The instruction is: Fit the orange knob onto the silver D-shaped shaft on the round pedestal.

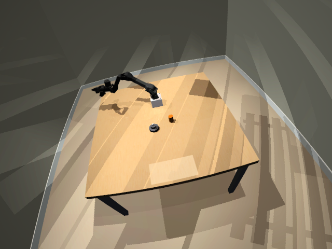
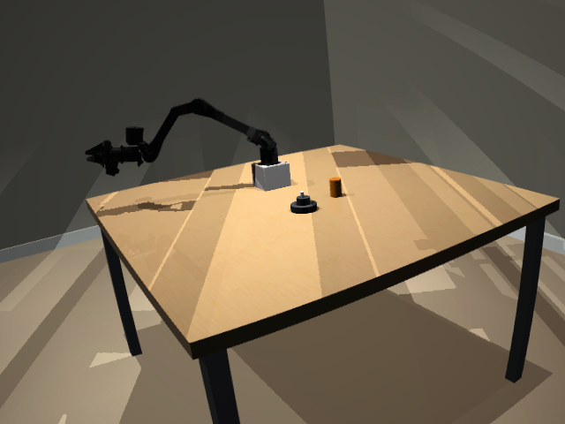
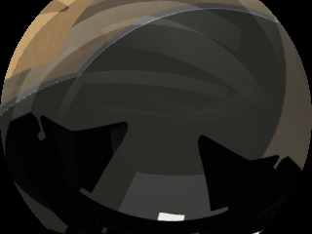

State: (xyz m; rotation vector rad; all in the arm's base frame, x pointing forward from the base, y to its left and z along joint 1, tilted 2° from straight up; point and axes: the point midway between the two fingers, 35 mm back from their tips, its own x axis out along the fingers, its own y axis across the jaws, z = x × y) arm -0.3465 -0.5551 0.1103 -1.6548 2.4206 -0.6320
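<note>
Right now the orange knob is 650 mm ahead of my gripper tip, 630 mm to the left of it and 170 mm below it. Round my gripper tip: round pedestal: 670 mm ahead, 460 mm to the left, 180 mm below.
</note>
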